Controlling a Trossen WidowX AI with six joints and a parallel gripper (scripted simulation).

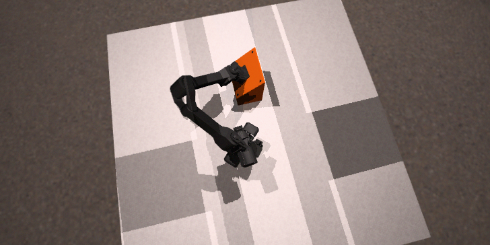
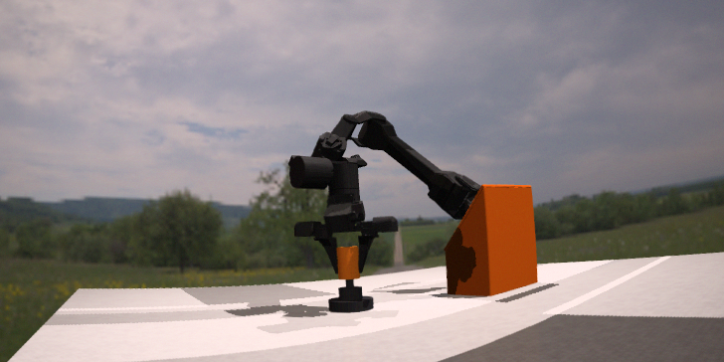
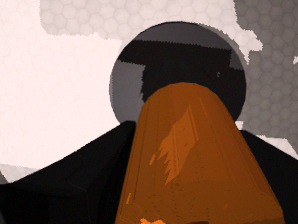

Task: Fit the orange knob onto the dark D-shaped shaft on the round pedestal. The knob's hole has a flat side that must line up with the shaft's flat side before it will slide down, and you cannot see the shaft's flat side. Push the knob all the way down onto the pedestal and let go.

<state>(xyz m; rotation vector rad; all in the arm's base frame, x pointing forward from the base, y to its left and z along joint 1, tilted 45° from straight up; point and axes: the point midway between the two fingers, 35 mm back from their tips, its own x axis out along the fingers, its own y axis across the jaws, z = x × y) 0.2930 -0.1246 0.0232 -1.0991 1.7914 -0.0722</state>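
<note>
Now: gripper tip 2 cm below the orange knob. Round my gripper tip: dark pedestal with shaft 4 cm below.
</note>
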